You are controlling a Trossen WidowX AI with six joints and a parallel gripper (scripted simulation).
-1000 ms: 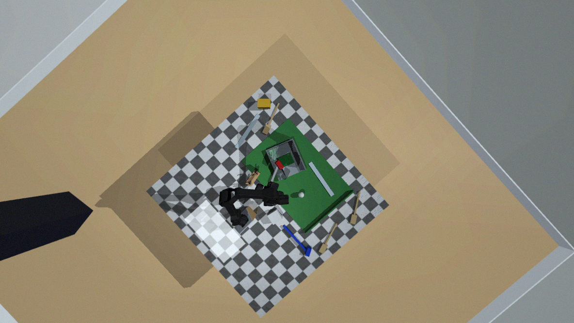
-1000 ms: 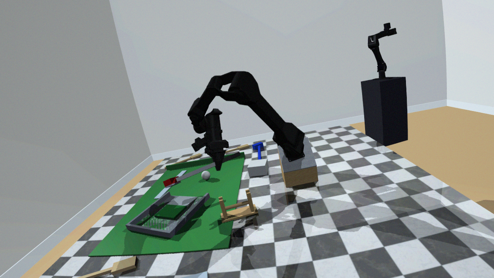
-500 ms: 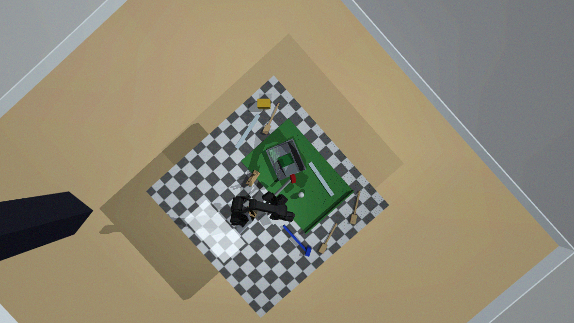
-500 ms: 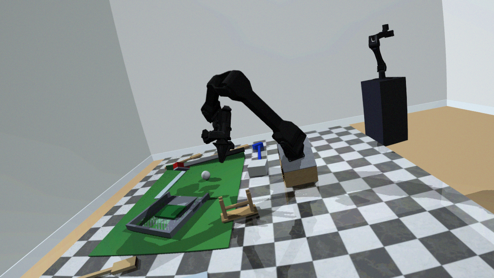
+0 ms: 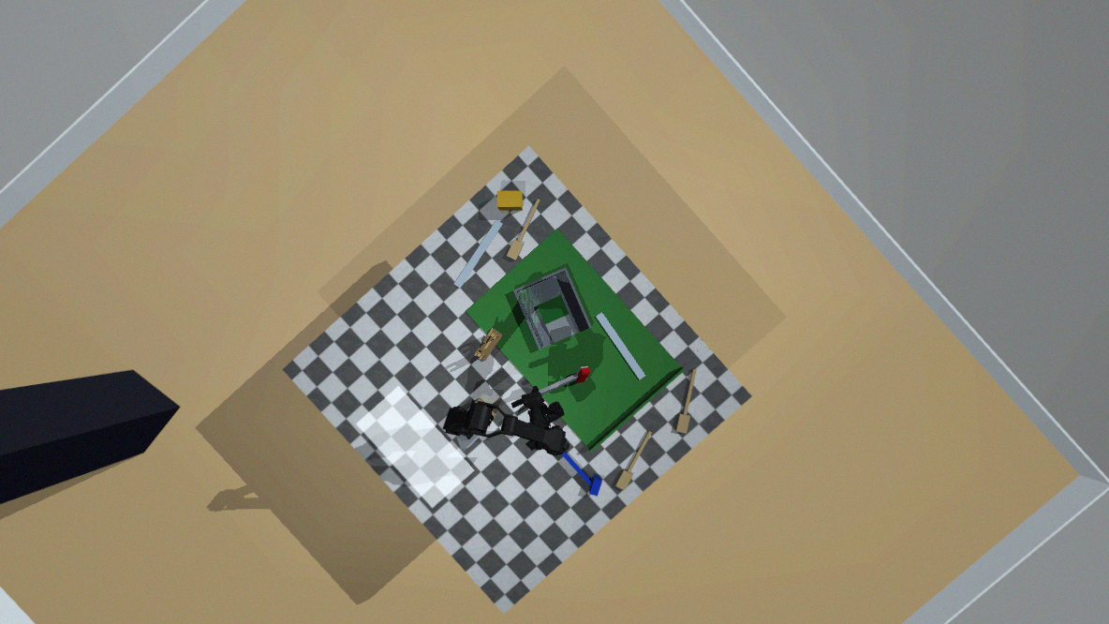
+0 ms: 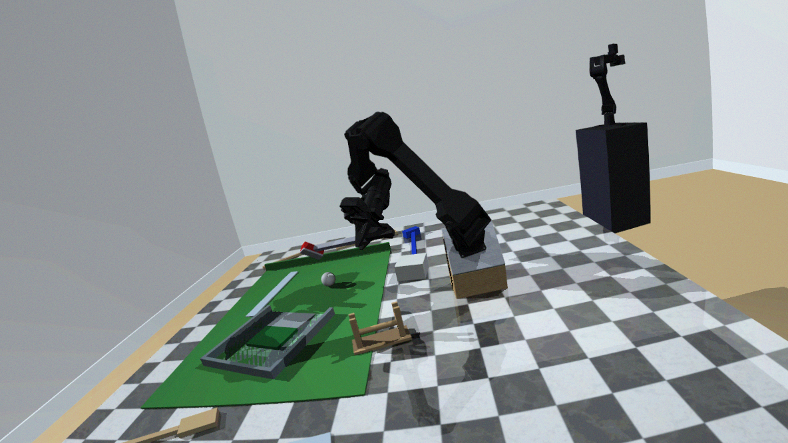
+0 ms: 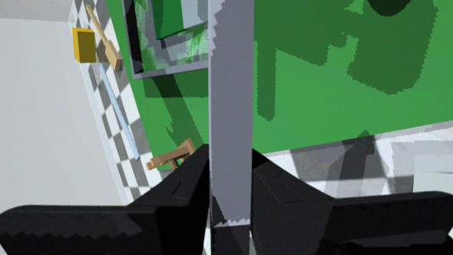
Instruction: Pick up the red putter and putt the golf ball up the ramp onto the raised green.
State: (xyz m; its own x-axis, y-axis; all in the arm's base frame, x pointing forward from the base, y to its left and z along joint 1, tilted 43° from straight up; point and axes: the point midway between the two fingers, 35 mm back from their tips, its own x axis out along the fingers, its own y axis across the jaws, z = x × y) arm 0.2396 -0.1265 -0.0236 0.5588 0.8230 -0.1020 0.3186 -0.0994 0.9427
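Now: the white block 130 mm behind my gripper tip, 110 mm below it and 70 mm to the right of it. Round my gripper tip: white golf ball (120 mm to the right, 120 mm ahead, 110 mm below); then green mat (210 mm ahead, 130 mm below, 10 mm to the right); then blue putter (320 mm to the right, 170 mm behind, 120 mm below).
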